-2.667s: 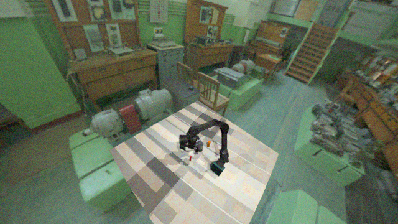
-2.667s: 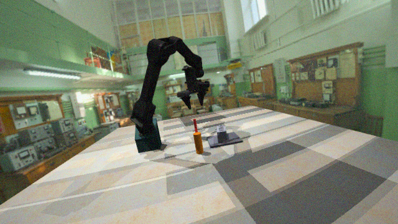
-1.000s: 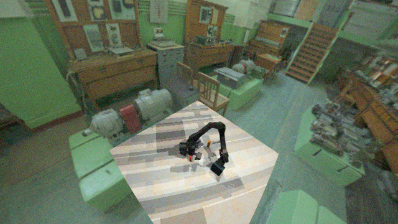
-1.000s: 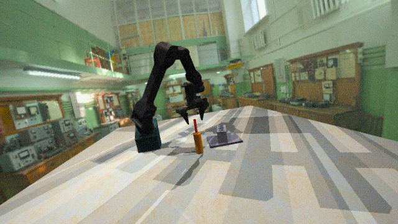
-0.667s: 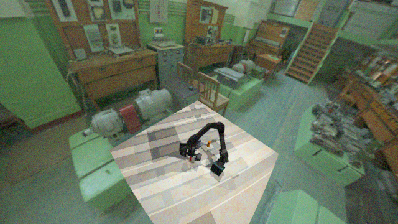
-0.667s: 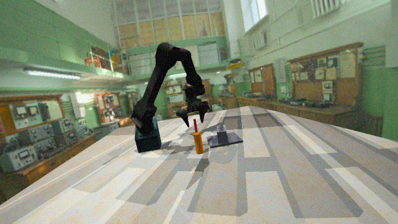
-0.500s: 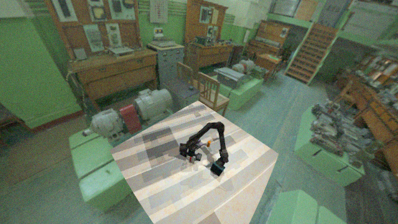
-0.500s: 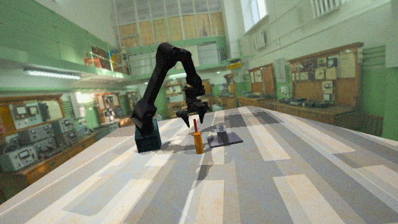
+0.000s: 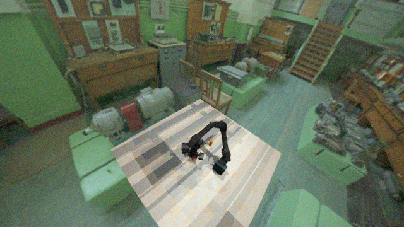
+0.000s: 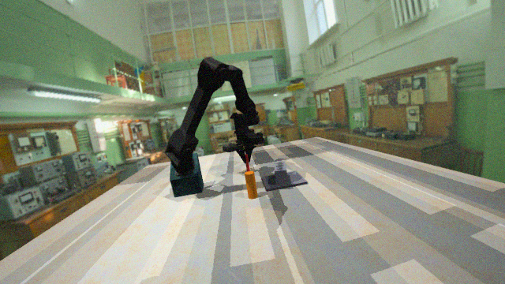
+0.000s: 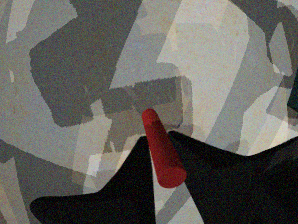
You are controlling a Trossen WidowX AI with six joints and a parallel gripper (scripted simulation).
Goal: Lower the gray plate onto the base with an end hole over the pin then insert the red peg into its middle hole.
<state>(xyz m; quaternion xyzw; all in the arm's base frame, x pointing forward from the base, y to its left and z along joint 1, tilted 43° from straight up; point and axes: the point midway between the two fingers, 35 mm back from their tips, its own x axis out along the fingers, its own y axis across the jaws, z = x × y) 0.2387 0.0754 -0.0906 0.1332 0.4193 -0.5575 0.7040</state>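
My gripper tip is 100 mm short of the gray plate and 180 mm to the left of it. From my gripper tip the other things lie so: red peg: right at my gripper tip; then orange cylinder: 20 mm behind, 250 mm to the right; then dark base: 100 mm ahead, 170 mm to the right, 30 mm below.
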